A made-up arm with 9 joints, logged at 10 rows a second.
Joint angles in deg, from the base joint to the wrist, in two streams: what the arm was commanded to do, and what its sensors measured. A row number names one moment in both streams.
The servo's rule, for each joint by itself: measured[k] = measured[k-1] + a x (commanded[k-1-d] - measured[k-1]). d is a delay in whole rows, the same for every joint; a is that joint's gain. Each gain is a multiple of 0.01, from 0.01 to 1. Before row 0 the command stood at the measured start. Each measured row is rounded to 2 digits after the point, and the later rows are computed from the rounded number. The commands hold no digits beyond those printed.
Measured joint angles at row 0:
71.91, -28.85, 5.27, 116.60, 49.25, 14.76, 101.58, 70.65, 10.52
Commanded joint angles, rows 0 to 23:
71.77, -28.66, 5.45, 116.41, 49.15, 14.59, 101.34, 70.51, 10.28
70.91, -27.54, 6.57, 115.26, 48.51, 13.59, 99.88, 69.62, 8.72
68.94, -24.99, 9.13, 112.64, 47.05, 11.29, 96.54, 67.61, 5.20
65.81, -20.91, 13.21, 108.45, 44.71, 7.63, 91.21, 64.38, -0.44
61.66, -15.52, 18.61, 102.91, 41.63, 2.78, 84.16, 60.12, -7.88
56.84, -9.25, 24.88, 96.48, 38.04, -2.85, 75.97, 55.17, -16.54
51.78, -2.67, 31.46, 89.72, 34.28, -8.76, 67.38, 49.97, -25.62
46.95, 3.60, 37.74, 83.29, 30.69, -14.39, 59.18, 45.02, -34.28
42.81, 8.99, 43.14, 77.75, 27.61, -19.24, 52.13, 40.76, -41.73
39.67, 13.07, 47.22, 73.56, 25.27, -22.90, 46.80, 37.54, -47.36
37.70, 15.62, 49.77, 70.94, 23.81, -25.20, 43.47, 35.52, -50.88
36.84, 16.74, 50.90, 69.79, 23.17, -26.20, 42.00, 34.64, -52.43
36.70, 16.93, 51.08, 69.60, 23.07, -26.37, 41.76, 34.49, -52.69
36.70, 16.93, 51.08, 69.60, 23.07, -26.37, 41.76, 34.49, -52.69
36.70, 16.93, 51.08, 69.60, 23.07, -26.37, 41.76, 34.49, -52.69
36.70, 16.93, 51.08, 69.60, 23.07, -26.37, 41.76, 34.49, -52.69
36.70, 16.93, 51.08, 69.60, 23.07, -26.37, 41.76, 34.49, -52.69
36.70, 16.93, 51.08, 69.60, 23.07, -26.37, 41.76, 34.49, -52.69
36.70, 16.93, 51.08, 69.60, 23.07, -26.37, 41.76, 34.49, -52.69
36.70, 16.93, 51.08, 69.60, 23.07, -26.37, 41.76, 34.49, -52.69
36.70, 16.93, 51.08, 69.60, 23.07, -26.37, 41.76, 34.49, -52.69
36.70, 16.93, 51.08, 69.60, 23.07, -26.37, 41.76, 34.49, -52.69
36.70, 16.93, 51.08, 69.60, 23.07, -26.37, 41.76, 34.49, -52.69
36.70, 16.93, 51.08, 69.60, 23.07, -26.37, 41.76, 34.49, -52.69
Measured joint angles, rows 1 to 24:
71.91, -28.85, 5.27, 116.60, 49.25, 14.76, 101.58, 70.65, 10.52
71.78, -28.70, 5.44, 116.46, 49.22, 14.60, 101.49, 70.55, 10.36
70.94, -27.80, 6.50, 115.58, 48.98, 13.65, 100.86, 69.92, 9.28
69.02, -25.61, 8.97, 113.43, 48.32, 11.43, 99.18, 68.35, 6.59
65.94, -21.94, 12.96, 109.79, 47.09, 7.86, 96.07, 65.65, 1.95
61.83, -16.93, 18.27, 104.77, 45.23, 3.08, 91.43, 61.89, -4.54
57.04, -10.94, 24.48, 98.72, 42.79, -2.49, 85.40, 57.32, -12.46
51.99, -4.49, 31.04, 92.15, 39.90, -8.38, 78.37, 52.32, -21.15
47.15, 1.82, 37.34, 85.68, 36.77, -14.03, 70.89, 47.36, -29.82
42.98, 7.41, 42.79, 79.89, 33.66, -18.93, 63.57, 42.87, -37.68
39.80, 11.82, 46.95, 75.27, 30.81, -22.66, 57.03, 39.25, -44.07
37.78, 14.78, 49.60, 72.11, 28.43, -25.05, 51.74, 36.71, -48.56
36.88, 16.31, 50.82, 70.42, 26.64, -26.13, 47.94, 35.30, -51.11
36.71, 16.79, 51.06, 69.82, 25.43, -26.36, 45.53, 34.75, -52.15
36.70, 16.90, 51.08, 69.66, 24.63, -26.37, 44.06, 34.57, -52.51
36.70, 16.92, 51.08, 69.62, 24.10, -26.37, 43.16, 34.52, -52.63
36.70, 16.93, 51.08, 69.61, 23.75, -26.37, 42.61, 34.50, -52.67
36.70, 16.93, 51.08, 69.60, 23.52, -26.37, 42.28, 34.49, -52.68
36.70, 16.93, 51.08, 69.60, 23.37, -26.37, 42.08, 34.49, -52.69
36.70, 16.93, 51.08, 69.60, 23.27, -26.37, 41.96, 34.49, -52.69
36.70, 16.93, 51.08, 69.60, 23.20, -26.37, 41.88, 34.49, -52.69
36.70, 16.93, 51.08, 69.60, 23.16, -26.37, 41.83, 34.49, -52.69
36.70, 16.93, 51.08, 69.60, 23.13, -26.37, 41.80, 34.49, -52.69
36.70, 16.93, 51.08, 69.60, 23.11, -26.37, 41.78, 34.49, -52.69
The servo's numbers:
d 1
a 0.96 0.78 0.94 0.73 0.34 0.94 0.39 0.68 0.66

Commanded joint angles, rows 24 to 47:
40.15, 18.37, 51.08, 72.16, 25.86, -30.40, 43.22, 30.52, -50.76
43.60, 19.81, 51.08, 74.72, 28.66, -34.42, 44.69, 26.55, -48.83
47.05, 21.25, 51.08, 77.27, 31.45, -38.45, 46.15, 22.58, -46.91
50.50, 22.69, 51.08, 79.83, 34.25, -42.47, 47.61, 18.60, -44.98
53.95, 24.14, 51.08, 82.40, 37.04, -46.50, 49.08, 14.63, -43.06
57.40, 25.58, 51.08, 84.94, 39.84, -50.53, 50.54, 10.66, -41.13
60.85, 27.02, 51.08, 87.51, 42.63, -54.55, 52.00, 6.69, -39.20
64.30, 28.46, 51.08, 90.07, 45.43, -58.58, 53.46, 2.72, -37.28
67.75, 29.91, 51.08, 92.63, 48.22, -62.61, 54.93, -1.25, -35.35
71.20, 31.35, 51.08, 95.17, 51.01, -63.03, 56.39, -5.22, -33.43
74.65, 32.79, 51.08, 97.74, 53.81, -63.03, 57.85, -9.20, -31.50
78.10, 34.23, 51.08, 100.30, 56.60, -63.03, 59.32, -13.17, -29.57
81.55, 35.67, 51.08, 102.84, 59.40, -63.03, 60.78, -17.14, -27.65
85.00, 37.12, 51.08, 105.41, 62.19, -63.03, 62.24, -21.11, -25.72
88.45, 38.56, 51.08, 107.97, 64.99, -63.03, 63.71, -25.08, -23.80
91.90, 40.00, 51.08, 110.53, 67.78, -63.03, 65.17, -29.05, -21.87
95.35, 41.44, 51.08, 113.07, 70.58, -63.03, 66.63, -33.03, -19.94
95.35, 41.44, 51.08, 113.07, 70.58, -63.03, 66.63, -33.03, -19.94
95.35, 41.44, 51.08, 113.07, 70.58, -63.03, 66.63, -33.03, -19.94
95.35, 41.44, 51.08, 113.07, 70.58, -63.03, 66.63, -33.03, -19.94
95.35, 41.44, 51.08, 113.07, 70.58, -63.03, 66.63, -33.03, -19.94
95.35, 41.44, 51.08, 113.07, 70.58, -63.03, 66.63, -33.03, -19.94
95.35, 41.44, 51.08, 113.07, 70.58, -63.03, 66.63, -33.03, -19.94
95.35, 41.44, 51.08, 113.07, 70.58, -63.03, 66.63, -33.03, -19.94
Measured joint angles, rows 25 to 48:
36.70, 16.93, 51.08, 69.60, 23.10, -26.37, 41.77, 34.49, -52.69
40.01, 18.05, 51.08, 71.47, 24.04, -30.16, 42.34, 31.79, -51.42
43.46, 19.42, 51.08, 73.84, 25.61, -34.16, 43.26, 28.23, -49.71
46.91, 20.85, 51.08, 76.34, 27.60, -38.19, 44.39, 24.39, -47.86
50.36, 22.29, 51.08, 78.89, 29.86, -42.21, 45.65, 20.45, -45.96
53.81, 23.73, 51.08, 81.45, 32.30, -46.24, 46.99, 16.49, -44.05
57.26, 25.17, 51.08, 84.00, 34.86, -50.27, 48.37, 12.53, -42.12
60.71, 26.61, 51.08, 86.56, 37.50, -54.29, 49.79, 8.56, -40.19
64.16, 28.05, 51.08, 89.12, 40.20, -58.32, 51.22, 4.59, -38.27
67.61, 29.50, 51.08, 91.68, 42.93, -62.35, 52.67, 0.62, -36.34
71.06, 30.94, 51.08, 94.23, 45.68, -62.99, 54.12, -3.35, -34.42
74.51, 32.38, 51.08, 96.79, 48.44, -63.03, 55.57, -7.33, -32.49
77.96, 33.82, 51.08, 99.35, 51.21, -63.03, 57.03, -11.30, -30.56
81.41, 35.26, 51.08, 101.90, 53.99, -63.03, 58.49, -15.27, -28.64
84.86, 36.71, 51.08, 104.46, 56.78, -63.03, 59.95, -19.24, -26.71
88.31, 38.15, 51.08, 107.02, 59.57, -63.03, 61.42, -23.21, -24.79
91.76, 39.59, 51.08, 109.58, 62.36, -63.03, 62.88, -27.18, -22.86
95.21, 41.03, 51.08, 112.13, 65.15, -63.03, 64.34, -31.16, -20.93
95.34, 41.35, 51.08, 112.82, 67.00, -63.03, 65.23, -32.43, -20.28
95.35, 41.42, 51.08, 113.00, 68.22, -63.03, 65.78, -32.84, -20.06
95.35, 41.44, 51.08, 113.05, 69.02, -63.03, 66.11, -32.97, -19.98
95.35, 41.44, 51.08, 113.06, 69.55, -63.03, 66.31, -33.01, -19.95
95.35, 41.44, 51.08, 113.07, 69.90, -63.03, 66.43, -33.02, -19.94
95.35, 41.44, 51.08, 113.07, 70.13, -63.03, 66.51, -33.03, -19.94

